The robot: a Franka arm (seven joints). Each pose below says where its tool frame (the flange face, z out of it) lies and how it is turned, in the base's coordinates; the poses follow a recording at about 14 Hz.
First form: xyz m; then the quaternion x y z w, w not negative.
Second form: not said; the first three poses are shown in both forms.
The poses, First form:
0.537, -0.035, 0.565, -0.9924, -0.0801, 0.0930, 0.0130
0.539, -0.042, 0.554, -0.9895, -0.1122, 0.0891, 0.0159
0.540, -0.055, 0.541, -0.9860, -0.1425, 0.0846, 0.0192
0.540, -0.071, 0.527, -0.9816, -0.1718, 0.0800, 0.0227
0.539, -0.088, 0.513, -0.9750, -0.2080, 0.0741, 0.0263
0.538, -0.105, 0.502, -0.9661, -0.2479, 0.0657, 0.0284
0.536, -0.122, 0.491, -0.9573, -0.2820, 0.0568, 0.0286
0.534, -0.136, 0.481, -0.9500, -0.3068, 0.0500, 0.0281
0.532, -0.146, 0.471, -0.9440, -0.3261, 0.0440, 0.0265
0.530, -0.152, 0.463, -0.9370, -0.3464, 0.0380, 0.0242
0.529, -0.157, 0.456, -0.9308, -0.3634, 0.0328, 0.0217
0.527, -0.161, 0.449, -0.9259, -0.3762, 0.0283, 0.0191
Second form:
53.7, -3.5, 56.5, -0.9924, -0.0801, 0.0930, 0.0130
53.9, -4.2, 55.4, -0.9895, -0.1122, 0.0891, 0.0159
54.0, -5.5, 54.1, -0.9860, -0.1425, 0.0846, 0.0192
54.0, -7.1, 52.7, -0.9816, -0.1718, 0.0800, 0.0227
53.9, -8.8, 51.3, -0.9750, -0.2080, 0.0741, 0.0263
53.8, -10.5, 50.2, -0.9661, -0.2479, 0.0657, 0.0284
53.6, -12.2, 49.1, -0.9573, -0.2820, 0.0568, 0.0286
53.4, -13.6, 48.1, -0.9500, -0.3068, 0.0500, 0.0281
53.2, -14.6, 47.1, -0.9440, -0.3261, 0.0440, 0.0265
53.0, -15.2, 46.3, -0.9370, -0.3464, 0.0380, 0.0242
52.9, -15.7, 45.6, -0.9308, -0.3634, 0.0328, 0.0217
52.7, -16.1, 44.9, -0.9259, -0.3762, 0.0283, 0.0191

